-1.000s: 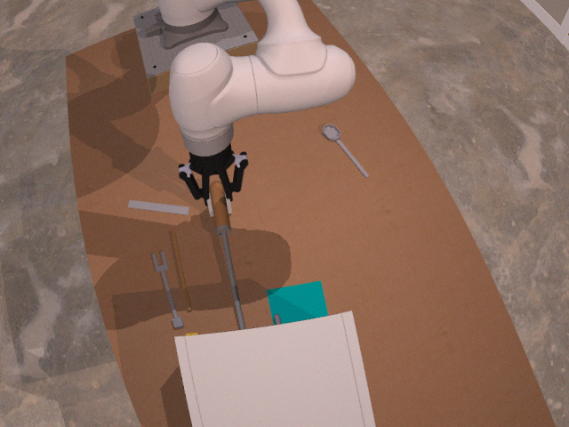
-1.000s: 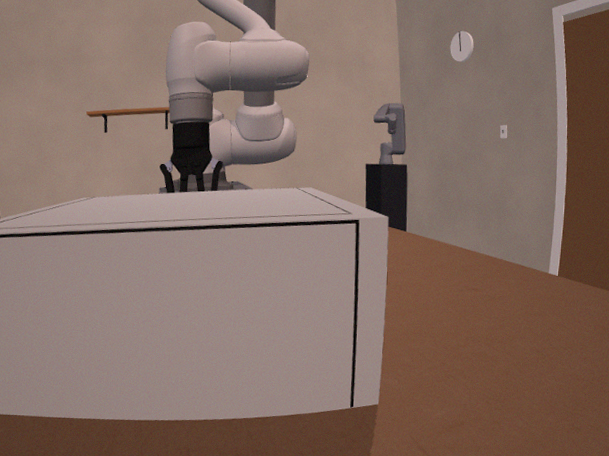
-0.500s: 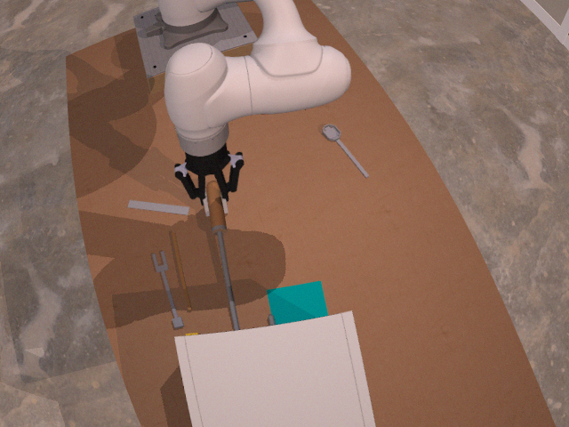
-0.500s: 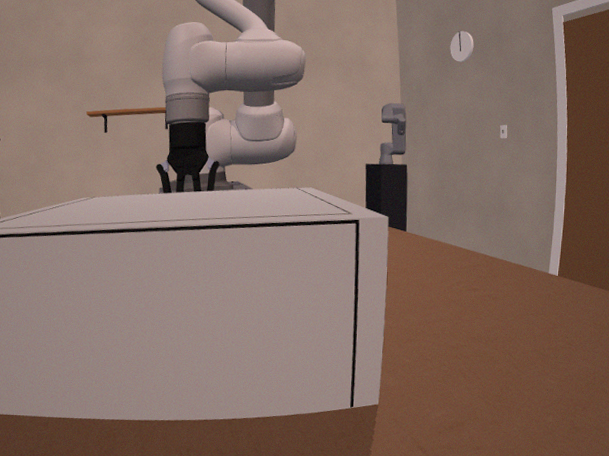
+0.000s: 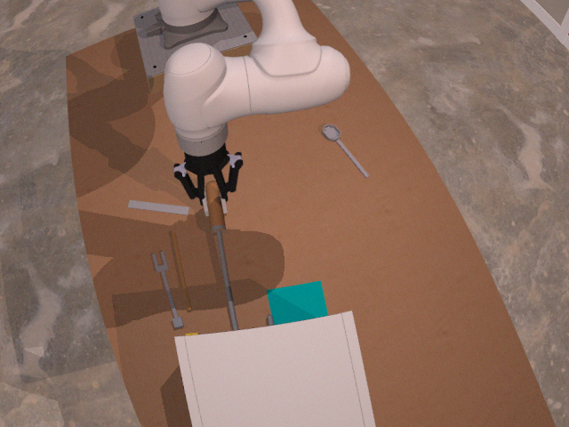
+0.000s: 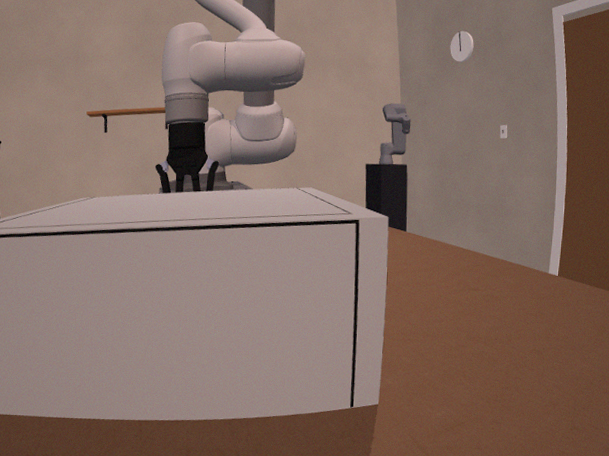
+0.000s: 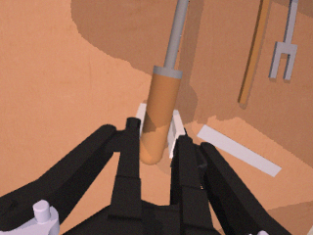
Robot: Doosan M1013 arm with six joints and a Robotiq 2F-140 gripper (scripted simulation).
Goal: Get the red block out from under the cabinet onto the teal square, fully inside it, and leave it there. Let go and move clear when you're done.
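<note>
The teal square is 26 cm ahead of my hand, 8 cm to the left of it and 4 cm below it. Round my hand: grey flat bar (6 cm behind, 12 cm to the right, 4 cm below); then thin wooden stick (11 cm ahead, 11 cm to the right, 3 cm below); then long hook tool (12 cm ahead, 1 cm to the left, 2 cm below).
</note>
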